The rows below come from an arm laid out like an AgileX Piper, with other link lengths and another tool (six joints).
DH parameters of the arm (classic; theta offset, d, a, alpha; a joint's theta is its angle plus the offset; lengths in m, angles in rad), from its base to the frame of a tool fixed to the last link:
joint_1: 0 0.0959 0 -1.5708
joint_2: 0.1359 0 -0.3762 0
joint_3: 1.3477 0 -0.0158 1.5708
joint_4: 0 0.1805 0 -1.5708
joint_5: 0 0 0 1.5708
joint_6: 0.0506 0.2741 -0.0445 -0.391
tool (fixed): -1.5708 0.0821 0 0
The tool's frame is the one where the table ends.
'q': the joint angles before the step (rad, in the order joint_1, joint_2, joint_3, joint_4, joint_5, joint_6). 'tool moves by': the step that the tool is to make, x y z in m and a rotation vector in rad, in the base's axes. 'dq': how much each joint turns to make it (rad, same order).
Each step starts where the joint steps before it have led.
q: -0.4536, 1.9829, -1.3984, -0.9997, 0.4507, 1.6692
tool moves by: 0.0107, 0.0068, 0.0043, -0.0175, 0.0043, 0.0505
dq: 0.0001, -0.0026, 0.0000, 0.0002, -0.0309, -0.0437
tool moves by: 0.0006, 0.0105, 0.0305, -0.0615, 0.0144, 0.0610
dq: 0.0085, -0.0536, 0.0001, 0.0184, 0.0059, -0.1065
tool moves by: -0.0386, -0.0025, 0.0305, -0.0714, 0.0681, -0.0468
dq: 0.0301, -0.0787, 0.0001, 0.0027, 0.1508, -0.0667
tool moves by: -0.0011, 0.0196, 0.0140, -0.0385, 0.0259, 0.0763
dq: 0.0119, -0.0560, 0.0477, -0.0042, -0.0275, -0.0723
